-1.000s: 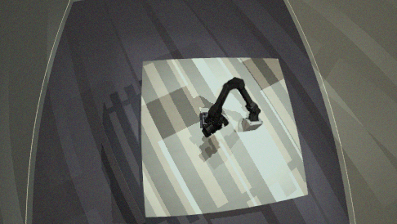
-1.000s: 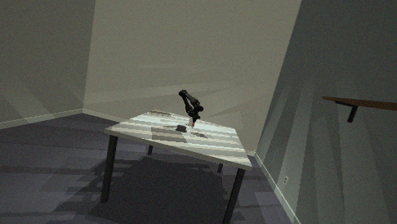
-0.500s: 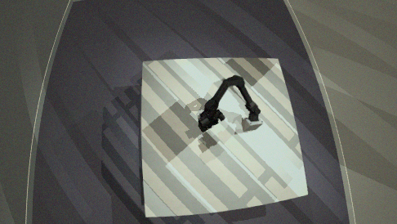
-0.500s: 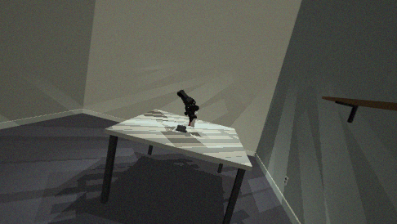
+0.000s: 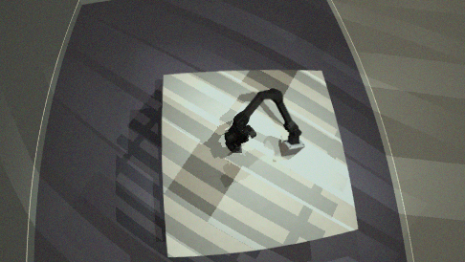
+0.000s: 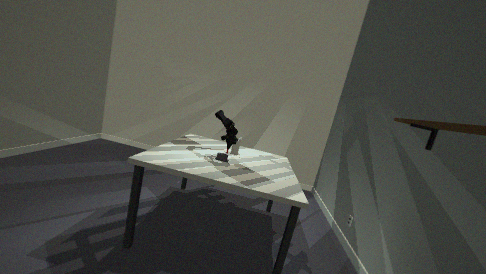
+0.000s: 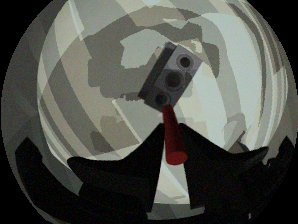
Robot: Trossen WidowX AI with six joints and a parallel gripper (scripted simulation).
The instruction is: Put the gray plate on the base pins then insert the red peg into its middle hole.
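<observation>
My gripper tip is now 1 cm short of the gray plate, 4 cm to the left of it and 7 cm above it. From my gripper tip the other things lie so: red peg: right at my gripper tip.
</observation>
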